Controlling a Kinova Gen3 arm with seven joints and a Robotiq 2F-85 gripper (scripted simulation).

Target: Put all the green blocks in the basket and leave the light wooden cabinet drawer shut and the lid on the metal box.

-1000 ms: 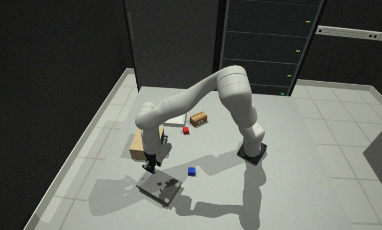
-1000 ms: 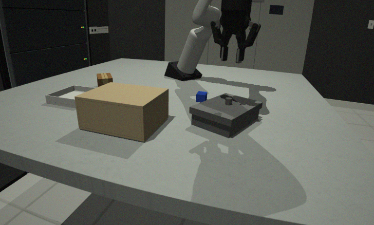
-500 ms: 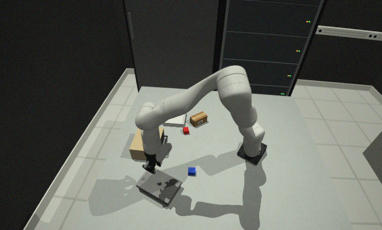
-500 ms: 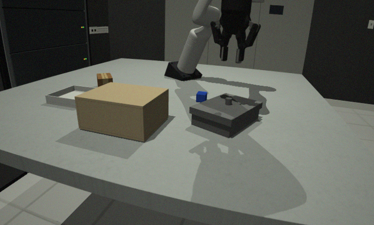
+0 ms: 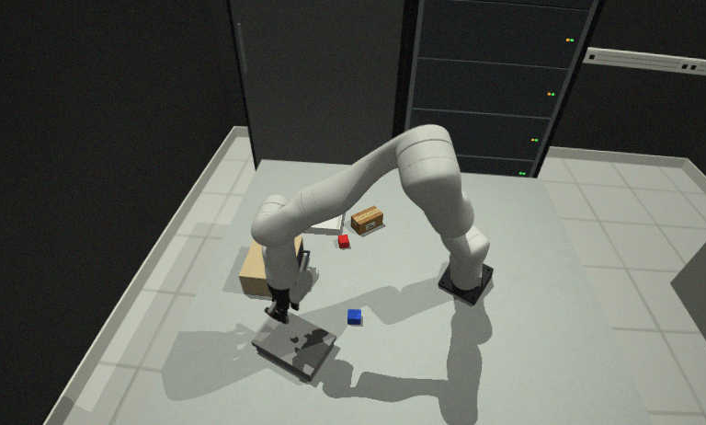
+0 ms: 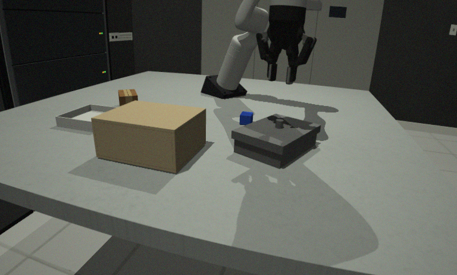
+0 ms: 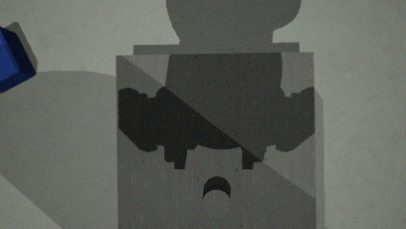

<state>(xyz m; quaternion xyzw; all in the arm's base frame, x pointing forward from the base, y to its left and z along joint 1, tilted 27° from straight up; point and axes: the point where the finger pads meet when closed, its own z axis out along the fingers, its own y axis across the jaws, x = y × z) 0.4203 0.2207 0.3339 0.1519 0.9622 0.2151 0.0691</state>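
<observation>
Right now my hand is 13 cm above the lid and 1 cm to the right of it. The rest, counted from my hand: light wooden cabinet 23 cm to the right, 15 cm ahead, 13 cm below; cabinet drawer 24 cm to the right, 14 cm ahead, 13 cm below; red block 42 cm to the right, 16 cm below, 3 cm behind.
</observation>
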